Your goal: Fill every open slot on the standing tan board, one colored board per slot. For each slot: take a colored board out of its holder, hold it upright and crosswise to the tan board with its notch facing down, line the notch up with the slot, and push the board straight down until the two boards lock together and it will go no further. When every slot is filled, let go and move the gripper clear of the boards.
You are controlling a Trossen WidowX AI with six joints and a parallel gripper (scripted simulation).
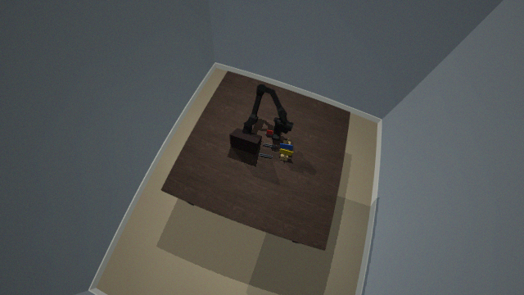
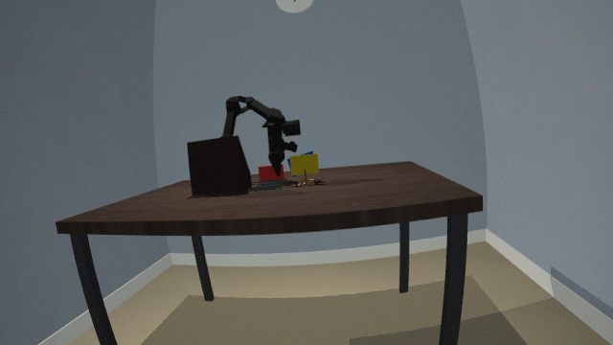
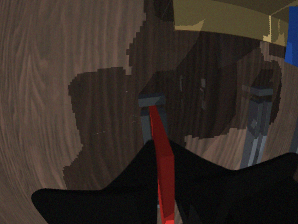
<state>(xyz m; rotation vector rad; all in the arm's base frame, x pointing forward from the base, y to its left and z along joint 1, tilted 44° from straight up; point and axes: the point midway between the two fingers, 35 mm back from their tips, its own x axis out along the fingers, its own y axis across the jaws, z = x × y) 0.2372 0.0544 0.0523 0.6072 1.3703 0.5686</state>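
Right now my gripper tip is 100 mm short of the blue board, 110 mm to the left of it and 30 mm below it. The rest, counted from my gripper tip: red board 30 mm behind; then yellow board 100 mm ahead, 160 mm to the right, 30 mm above; then tan board 100 mm ahead, 110 mm to the right.
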